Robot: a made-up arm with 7 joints.
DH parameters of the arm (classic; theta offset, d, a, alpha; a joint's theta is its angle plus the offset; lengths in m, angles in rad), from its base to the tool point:
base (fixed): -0.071 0 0 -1.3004
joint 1: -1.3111 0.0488 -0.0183 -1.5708
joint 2: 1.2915 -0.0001 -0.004 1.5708
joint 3: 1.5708 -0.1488 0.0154 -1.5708
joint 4: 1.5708 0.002 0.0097 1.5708
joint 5: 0 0.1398 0 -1.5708
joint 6: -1.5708 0 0.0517 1.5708
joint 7: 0 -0.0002 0 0
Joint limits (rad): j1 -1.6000..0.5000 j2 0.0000..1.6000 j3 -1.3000..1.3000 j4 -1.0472..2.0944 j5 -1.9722..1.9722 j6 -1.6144..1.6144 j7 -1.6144..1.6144
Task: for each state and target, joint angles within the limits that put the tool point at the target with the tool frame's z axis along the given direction. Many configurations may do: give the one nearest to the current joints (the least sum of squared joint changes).
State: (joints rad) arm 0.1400 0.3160 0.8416 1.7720 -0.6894 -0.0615 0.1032
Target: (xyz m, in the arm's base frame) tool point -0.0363 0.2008 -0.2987 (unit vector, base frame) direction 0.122 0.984 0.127
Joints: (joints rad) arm -0.1964 0.5737 0.8195 1.8044 -0.6334 0.2477 0.1032
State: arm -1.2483 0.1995 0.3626 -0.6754 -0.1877 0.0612 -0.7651
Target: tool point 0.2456 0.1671 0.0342 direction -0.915 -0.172 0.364
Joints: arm -1.0679 0.2708 0.7114 0.1349 -0.1192 -0.4757 -0.7651
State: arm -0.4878 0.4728 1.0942 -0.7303 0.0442 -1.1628 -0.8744
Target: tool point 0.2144 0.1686 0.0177 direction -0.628 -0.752 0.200
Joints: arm -0.8081 0.3642 0.7062 -0.0239 0.4173 -0.6682 -0.8744
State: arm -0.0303 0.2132 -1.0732 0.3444 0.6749 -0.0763 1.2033
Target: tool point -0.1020 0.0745 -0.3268 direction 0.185 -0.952 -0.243
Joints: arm 0.1789 0.1746 -0.8922 1.2129 0.4782 0.3006 1.2033
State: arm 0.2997 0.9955 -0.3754 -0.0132 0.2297 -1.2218 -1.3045
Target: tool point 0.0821 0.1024 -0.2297 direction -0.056 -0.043 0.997
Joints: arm 0.1867 0.6311 -0.4760 0.2429 -0.3994 -0.9309 -1.3045
